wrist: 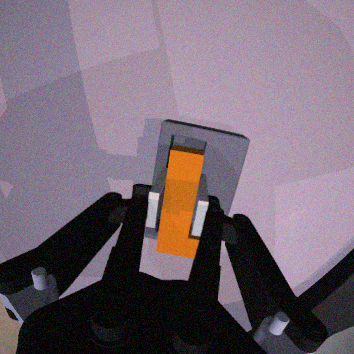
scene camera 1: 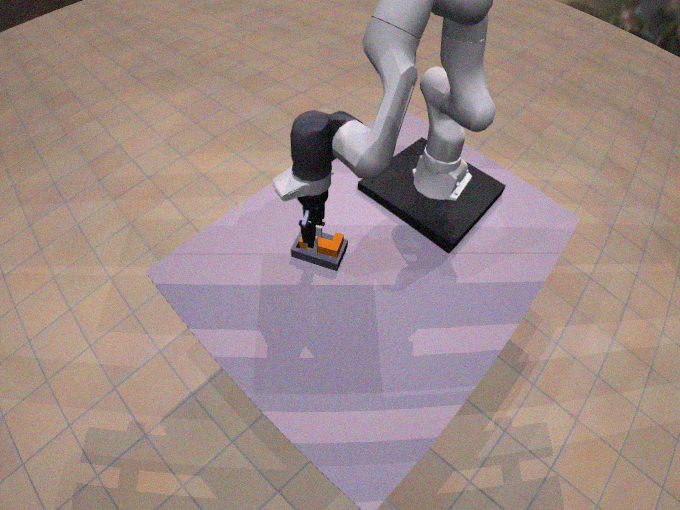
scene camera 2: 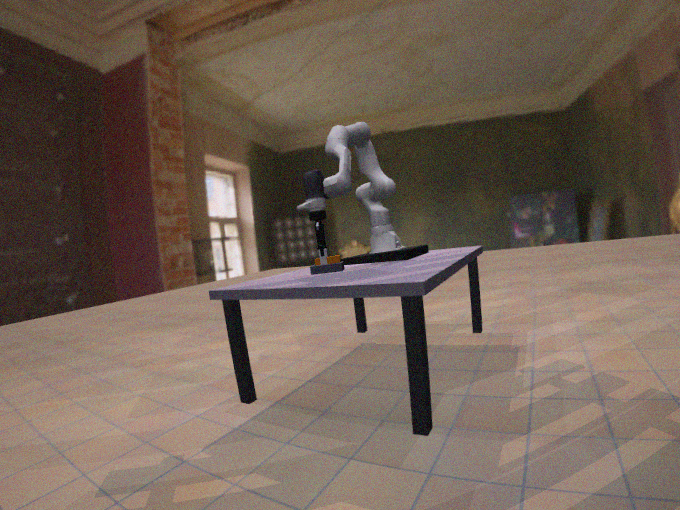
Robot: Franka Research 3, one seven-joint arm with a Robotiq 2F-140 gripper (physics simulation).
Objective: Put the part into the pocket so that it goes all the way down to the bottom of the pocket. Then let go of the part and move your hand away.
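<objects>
An orange L-shaped part still rests on a grey pocket block, and my gripper holds the orange L-shaped part.
</objects>
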